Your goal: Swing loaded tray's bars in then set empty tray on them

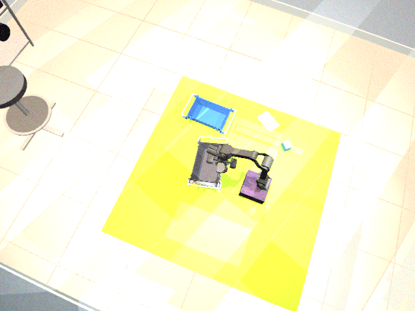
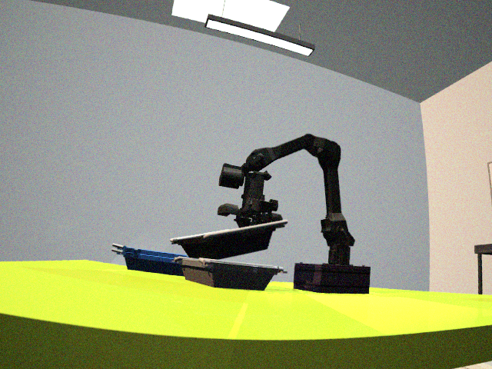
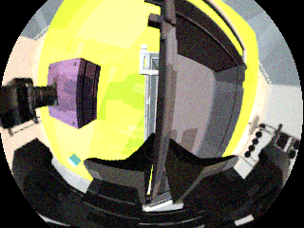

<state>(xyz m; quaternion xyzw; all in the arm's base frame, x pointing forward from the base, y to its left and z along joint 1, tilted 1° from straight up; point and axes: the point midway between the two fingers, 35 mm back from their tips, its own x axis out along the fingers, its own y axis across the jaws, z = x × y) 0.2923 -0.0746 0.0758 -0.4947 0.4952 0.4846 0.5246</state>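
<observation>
Right now the dark grey tray is 8 cm ahead of my gripper tip and 1 cm above it. Also, from my gripper tip: white card 30 cm behind, 46 cm to the right, 12 cm below; cyan block 45 cm behind, 28 cm to the right, 10 cm below.
</observation>
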